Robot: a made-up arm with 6 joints. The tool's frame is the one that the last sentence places.
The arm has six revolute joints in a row. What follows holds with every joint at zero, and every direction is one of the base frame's.
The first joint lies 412 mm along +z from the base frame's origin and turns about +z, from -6.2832 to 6.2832 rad.
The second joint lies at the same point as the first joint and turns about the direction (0, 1, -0.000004), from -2.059 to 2.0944 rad.
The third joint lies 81 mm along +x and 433 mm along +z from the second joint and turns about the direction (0, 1, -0.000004), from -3.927 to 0.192 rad.
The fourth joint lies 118 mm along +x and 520 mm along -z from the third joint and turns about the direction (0, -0.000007, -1), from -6.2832 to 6.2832 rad.
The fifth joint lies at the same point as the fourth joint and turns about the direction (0, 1, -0.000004), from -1.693 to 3.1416 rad.
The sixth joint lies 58 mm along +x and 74 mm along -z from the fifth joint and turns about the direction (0, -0.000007, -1), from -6.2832 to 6.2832 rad.
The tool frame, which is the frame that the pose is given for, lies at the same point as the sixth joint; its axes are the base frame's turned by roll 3.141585, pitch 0 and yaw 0 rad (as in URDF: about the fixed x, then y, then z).
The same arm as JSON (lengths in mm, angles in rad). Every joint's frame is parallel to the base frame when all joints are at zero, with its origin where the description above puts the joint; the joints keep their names.
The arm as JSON. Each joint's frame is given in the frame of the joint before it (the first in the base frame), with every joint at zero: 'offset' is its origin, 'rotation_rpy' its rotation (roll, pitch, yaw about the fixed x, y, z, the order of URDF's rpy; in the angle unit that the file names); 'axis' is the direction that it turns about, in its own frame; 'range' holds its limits. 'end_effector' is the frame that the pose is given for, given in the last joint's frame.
{"length_unit": "mm", "angle_unit": "rad", "chain": [{"id": "joint 1", "offset": [0.0, 0.0, 412.0], "rotation_rpy": [0.0, 0.0, 0.0], "axis": [0.0, 0.0, 1.0], "range": [-6.2832, 6.2832]}, {"id": "joint 2", "offset": [0.0, 0.0, 0.0], "rotation_rpy": [0.0, 0.0, 0.0], "axis": [0.0, 1.0, 0.0], "range": [-2.059, 2.0944]}, {"id": "joint 3", "offset": [81.0, 0.0, 433.0], "rotation_rpy": [0.0, 0.0, 0.0], "axis": [0.0, 1.0, 0.0], "range": [-3.927, 0.192]}, {"id": "joint 4", "offset": [118.0, 0.0, -520.0], "rotation_rpy": [0.0, 0.0, 0.0], "axis": [0.0, 0.0, -1.0], "range": [-6.2832, 6.2832]}, {"id": "joint 5", "offset": [0.0, 0.0, 0.0], "rotation_rpy": [0.0, 0.0, 0.0], "axis": [0.0, 1.0, 0.0], "range": [-1.693, 3.1416]}, {"id": "joint 6", "offset": [58.0, 0.0, -74.0], "rotation_rpy": [0.0, 0.0, 0.0], "axis": [0.0, 0.0, -1.0], "range": [-6.2832, 6.2832]}], "end_effector": {"offset": [0.0, 0.0, 0.0], "rotation_rpy": [3.1416, 0.0, 0.0]}}
